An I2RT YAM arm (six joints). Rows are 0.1 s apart.
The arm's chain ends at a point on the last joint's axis. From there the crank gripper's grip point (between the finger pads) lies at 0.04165 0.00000 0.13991 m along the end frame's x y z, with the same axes.
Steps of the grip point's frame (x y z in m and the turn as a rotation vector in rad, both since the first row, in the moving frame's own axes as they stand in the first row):
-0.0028 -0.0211 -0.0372 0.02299 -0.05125 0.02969
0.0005 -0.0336 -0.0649 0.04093 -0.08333 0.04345
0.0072 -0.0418 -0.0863 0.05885 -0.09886 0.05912
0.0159 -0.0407 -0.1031 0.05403 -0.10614 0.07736
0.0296 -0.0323 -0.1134 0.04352 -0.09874 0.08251
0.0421 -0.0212 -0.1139 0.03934 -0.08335 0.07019
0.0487 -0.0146 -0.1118 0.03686 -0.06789 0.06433
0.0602 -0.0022 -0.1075 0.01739 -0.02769 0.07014
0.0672 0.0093 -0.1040 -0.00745 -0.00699 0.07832
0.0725 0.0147 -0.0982 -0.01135 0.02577 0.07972
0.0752 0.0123 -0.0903 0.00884 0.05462 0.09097
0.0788 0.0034 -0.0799 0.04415 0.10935 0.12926
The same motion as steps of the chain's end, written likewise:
0.0044 -0.0190 -0.0391 0.02299 -0.05125 0.02969
0.0122 -0.0294 -0.0678 0.04093 -0.08333 0.04345
0.0210 -0.0355 -0.0896 0.05885 -0.09886 0.05912
0.0308 -0.0357 -0.1066 0.05403 -0.10614 0.07736
0.0435 -0.0290 -0.1168 0.04352 -0.09874 0.08251
0.0538 -0.0181 -0.1168 0.03934 -0.08335 0.07019
0.0582 -0.0118 -0.1143 0.03686 -0.06789 0.06433
0.0641 -0.0025 -0.1086 0.01739 -0.02769 0.07014
0.0683 0.0050 -0.1043 -0.00745 -0.00699 0.07832
0.0691 0.0097 -0.0971 -0.01135 0.02577 0.07972
0.0678 0.0094 -0.0878 0.00884 0.05462 0.09097
0.0638 0.0031 -0.0745 0.04415 0.10935 0.12926

